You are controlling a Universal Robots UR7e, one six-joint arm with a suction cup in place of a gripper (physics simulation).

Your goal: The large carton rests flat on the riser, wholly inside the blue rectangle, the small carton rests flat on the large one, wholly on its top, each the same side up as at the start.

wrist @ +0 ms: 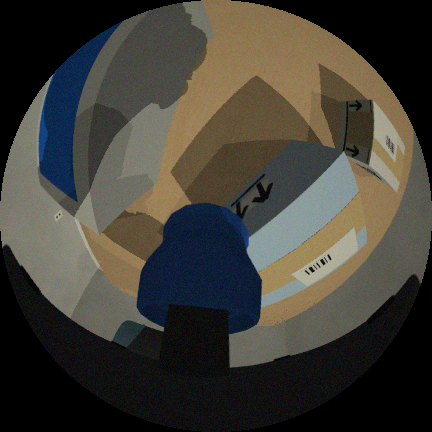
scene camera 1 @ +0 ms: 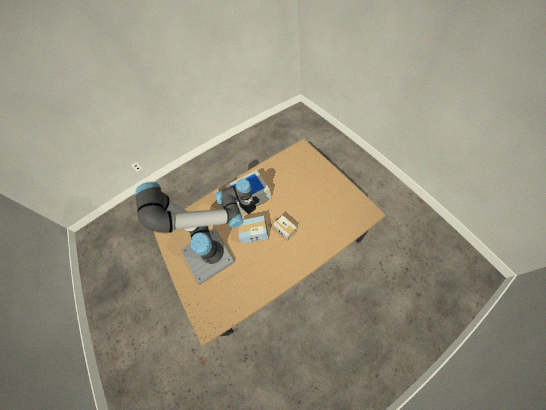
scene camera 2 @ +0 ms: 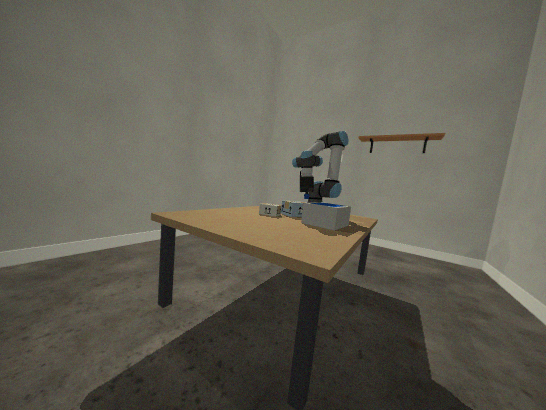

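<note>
The large carton (scene camera 1: 247,235) (scene camera 2: 292,209) (wrist: 312,200), light blue with tan tape and a label on top, lies flat on the table. The small white carton (scene camera 1: 285,226) (scene camera 2: 270,210) (wrist: 384,137) lies flat beside it, a little apart. The grey-white riser (scene camera 1: 262,196) (scene camera 2: 325,216) (wrist: 142,45) stands on its other side, with the blue rectangle (scene camera 1: 256,184) (scene camera 2: 329,205) (wrist: 62,120) on top, partly hidden by the arm in scene camera 1. My suction gripper (scene camera 1: 248,207) (scene camera 2: 306,196) (wrist: 202,235) is open and holds nothing; it hangs near the large carton's riser side.
The wooden table (scene camera 1: 320,185) (scene camera 2: 225,230) carries everything. The arm's grey base plate (scene camera 1: 196,270) is bolted near one end of the table, and the forearm (scene camera 1: 200,220) reaches over the table. A wall shelf (scene camera 2: 402,137) is behind the robot.
</note>
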